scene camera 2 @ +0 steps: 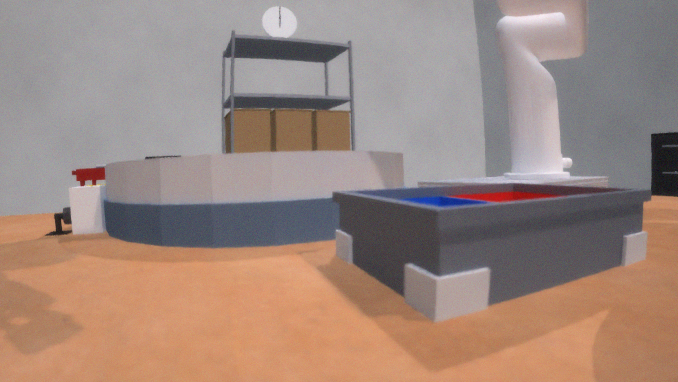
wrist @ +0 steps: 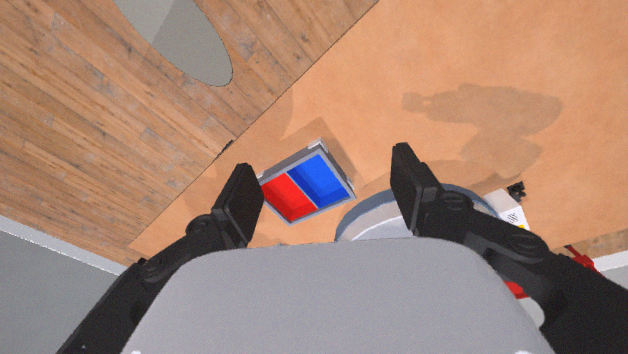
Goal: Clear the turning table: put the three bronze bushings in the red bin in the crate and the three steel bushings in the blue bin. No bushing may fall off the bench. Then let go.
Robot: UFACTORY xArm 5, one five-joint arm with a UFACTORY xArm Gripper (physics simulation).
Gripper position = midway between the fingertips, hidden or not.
Observation:
In view: the gripper (wrist: 321,172), a crate (scene camera 2: 450,251) and a turning table (scene camera 2: 258,199).
The crate shows as well in the wrist view (wrist: 310,182). The turning table shows as well in the wrist view (wrist: 378,216).

